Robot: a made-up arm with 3 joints.
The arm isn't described. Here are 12 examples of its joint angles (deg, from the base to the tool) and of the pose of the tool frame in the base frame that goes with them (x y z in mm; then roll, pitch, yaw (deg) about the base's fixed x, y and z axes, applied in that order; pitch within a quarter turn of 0, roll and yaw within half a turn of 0).
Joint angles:
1: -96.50 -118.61 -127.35
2: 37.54 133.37 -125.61
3: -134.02 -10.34 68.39
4: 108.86 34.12 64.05
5: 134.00 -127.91 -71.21
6: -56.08 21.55 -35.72
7: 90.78 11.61 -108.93
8: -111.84 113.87 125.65
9: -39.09 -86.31 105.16
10: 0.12 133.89 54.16
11: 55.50 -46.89 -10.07
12: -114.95 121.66 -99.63
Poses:
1: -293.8 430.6 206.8 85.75 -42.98 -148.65
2: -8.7 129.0 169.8 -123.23 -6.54 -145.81
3: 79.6 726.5 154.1 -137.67 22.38 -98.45
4: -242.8 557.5 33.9 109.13 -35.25 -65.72
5: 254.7 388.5 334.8 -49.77 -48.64 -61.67
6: 120.7 546.9 348.1 51.43 33.64 40.71
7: -163.5 556.6 144.9 -90.81 19.09 101.35
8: 158.2 121.3 97.8 -74.85 -54.83 145.19
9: -218.1 570.3 -84.5 -82.99 -65.85 -8.73
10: -58.0 59.8 243.9 148.57 35.66 43.77
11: 42.9 682.7 32.6 -54.92 -47.66 10.22
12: 60.9 146.1 173.9 76.93 11.67 -31.90
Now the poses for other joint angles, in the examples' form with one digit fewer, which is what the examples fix.
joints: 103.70 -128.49 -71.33
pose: 304 386 184 -80.3 -29.1 -42.4
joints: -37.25 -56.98 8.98
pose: -176 675 79 -60.1 29.6 -5.6
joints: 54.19 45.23 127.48
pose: -230 485 345 43.5 55.4 -79.8
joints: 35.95 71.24 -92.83
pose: -153 302 316 -67.4 -47.4 151.6
